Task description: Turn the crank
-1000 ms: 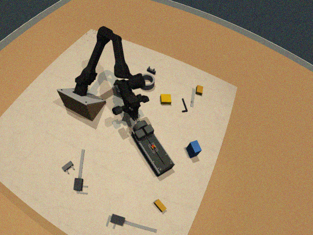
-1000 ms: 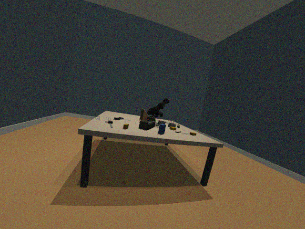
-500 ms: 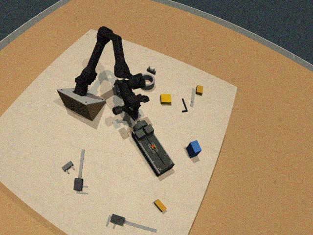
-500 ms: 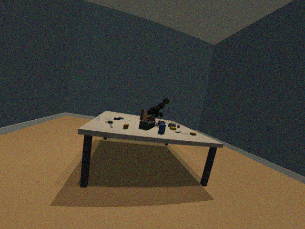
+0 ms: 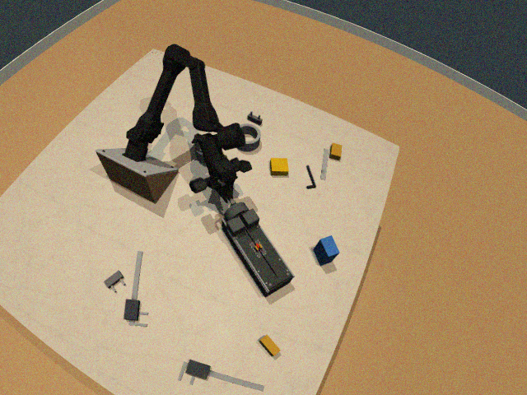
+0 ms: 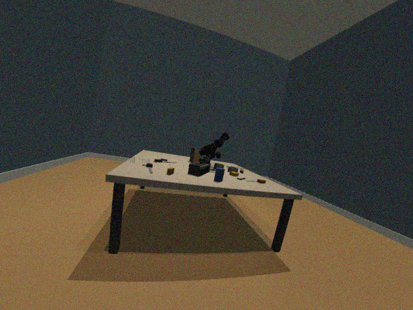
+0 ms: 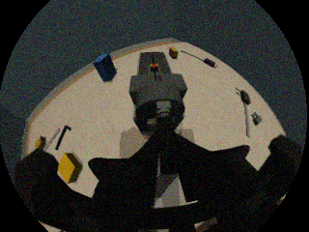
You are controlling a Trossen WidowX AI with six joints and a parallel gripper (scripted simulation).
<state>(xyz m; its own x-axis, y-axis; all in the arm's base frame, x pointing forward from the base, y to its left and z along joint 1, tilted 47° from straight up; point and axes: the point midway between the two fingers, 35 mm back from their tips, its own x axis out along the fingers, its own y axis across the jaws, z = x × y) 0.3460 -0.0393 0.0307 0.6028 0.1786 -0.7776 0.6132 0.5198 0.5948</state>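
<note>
Now: the crank handle 1 cm behind my gripper tip, 1 cm to the left of it and 3 cm above it. Also, from my gripper tip: yellow block 9 cm ahead, 25 cm to the left, 8 cm below; then red pointer 13 cm ahead, 10 cm to the right, 1 cm below; then black hex key 21 cm ahead, 24 cm to the left, 9 cm below.
</note>
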